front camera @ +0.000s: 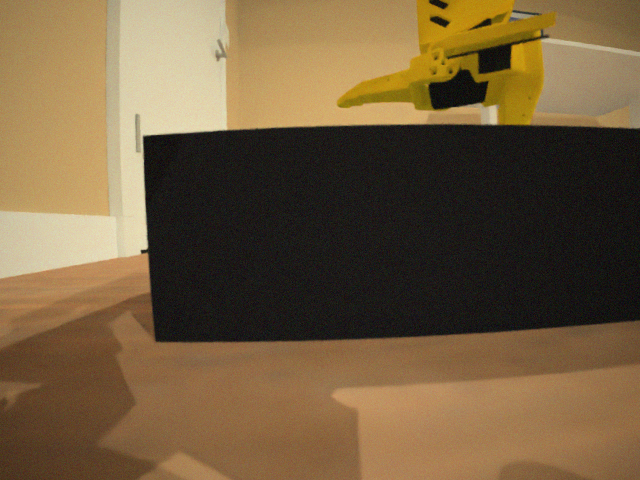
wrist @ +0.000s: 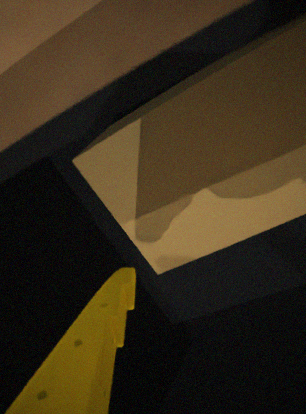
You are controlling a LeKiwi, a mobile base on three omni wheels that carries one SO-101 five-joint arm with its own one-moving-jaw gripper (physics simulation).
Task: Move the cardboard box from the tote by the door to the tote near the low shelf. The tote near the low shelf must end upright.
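Places are measured from the arm's base along level axes (x ahead, y right, z down), in metres.
Pixels of known places: hand, its tool point: (front camera: 494, 185) (wrist: 134, 283).
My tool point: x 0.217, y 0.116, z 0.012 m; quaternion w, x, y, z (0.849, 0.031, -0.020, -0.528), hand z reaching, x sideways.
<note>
Behind a point stands the place of what it marks.
A black tote (front camera: 361, 232) @(x 0.171, y 0.021, z 0.039 m) (wrist: 50, 230) @(x 0.218, y 0.188, z 0.086 m) stands upright, close in front of the base, and fills much of the front view. The cardboard box (wrist: 220, 225) @(x 0.219, y 0.086, z 0.027 m) lies inside it in the wrist view, tan and partly in shadow, running off the right edge; the tote wall hides it in the front view. My gripper (front camera: 424, 116) (wrist: 128, 285) is fully open and empty. In the front view one jaw points left above the rim and the other reaches down behind the near wall. In the wrist view the fixed jaw's tip is just below the box's near left corner. A second tote cannot be made out.
A white door (front camera: 173, 77) @(x 0.882, y -0.458, z -0.456 m) is at the back left, with a white baseboard (front camera: 51, 240) @(x 0.436, y -0.428, z 0.044 m) left of it. A white table or shelf (front camera: 584, 77) stands at the back right. Wooden floor (front camera: 248, 403) @(x 0.126, y -0.022, z 0.089 m) with shadows lies before the tote.
</note>
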